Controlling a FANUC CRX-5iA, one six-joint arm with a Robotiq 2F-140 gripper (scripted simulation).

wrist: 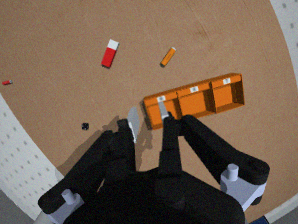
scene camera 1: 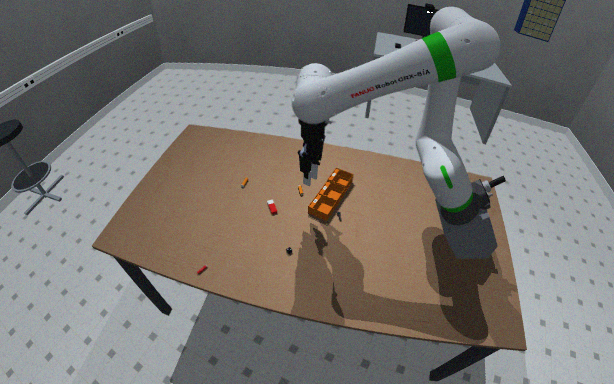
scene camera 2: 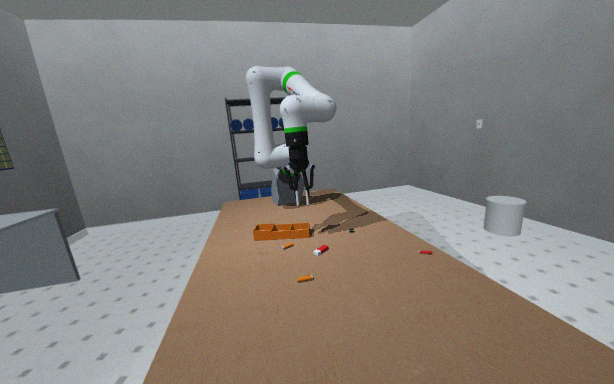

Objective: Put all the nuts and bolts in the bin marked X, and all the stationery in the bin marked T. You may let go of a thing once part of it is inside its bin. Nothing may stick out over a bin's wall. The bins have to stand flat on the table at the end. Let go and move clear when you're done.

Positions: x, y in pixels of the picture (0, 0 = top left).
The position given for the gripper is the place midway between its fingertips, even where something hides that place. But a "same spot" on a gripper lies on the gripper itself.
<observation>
The gripper shows in the wrist view (148, 112), in scene camera 1 and in scene camera 2. One and the same spot on the gripper: (scene camera 1: 309, 167) is (scene camera 2: 308, 185).
</observation>
